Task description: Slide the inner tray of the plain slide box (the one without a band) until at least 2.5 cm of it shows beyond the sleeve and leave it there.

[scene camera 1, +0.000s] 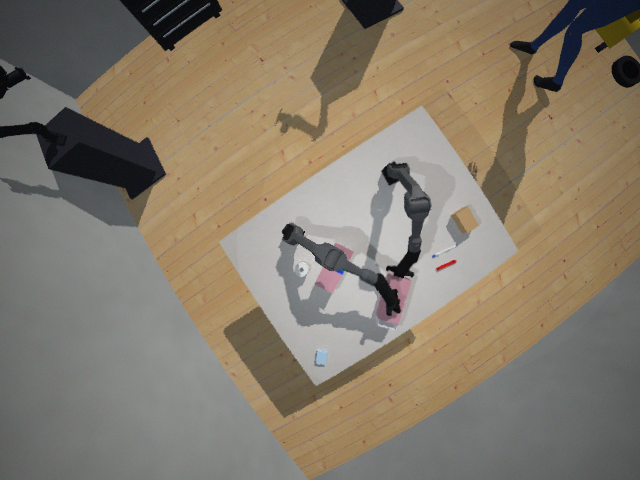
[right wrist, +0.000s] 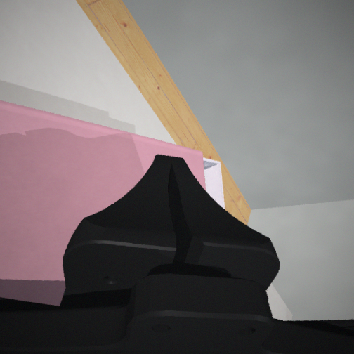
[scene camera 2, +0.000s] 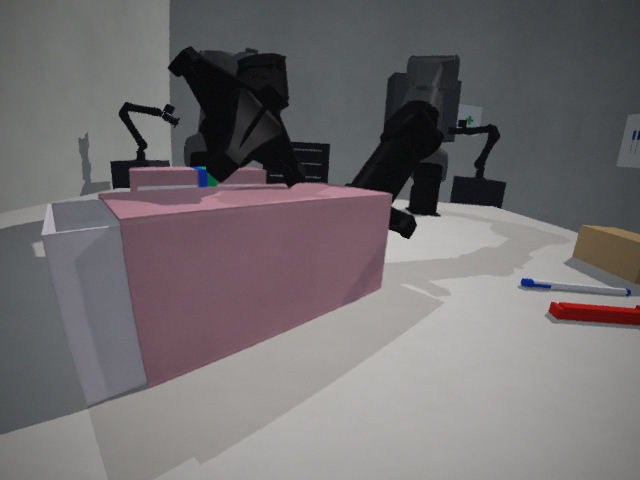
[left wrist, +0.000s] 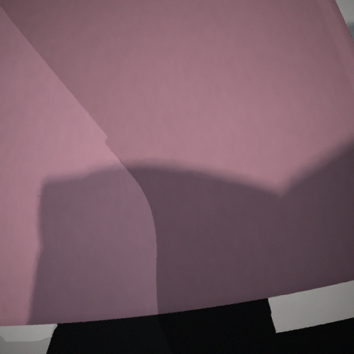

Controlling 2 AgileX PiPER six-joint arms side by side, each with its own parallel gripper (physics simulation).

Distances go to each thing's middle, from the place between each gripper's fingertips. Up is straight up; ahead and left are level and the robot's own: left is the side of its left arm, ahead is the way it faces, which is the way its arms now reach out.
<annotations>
My right hand is 4 cm past the plain pink slide box point(right wrist: 66, 169), 1 cm to the right of it and 7 cm above it. Also, from my right hand: white-blue pen point(scene camera 2: 524, 282) (11 cm behind, 40 cm to the left, 12 cm below).
The plain pink slide box lies 80 mm ahead of my left hand, 70 mm to the right of it and 40 mm above it. The rest, counted from my left hand: white-blue pen (10 mm ahead, 330 mm to the left, 10 mm below).
</annotations>
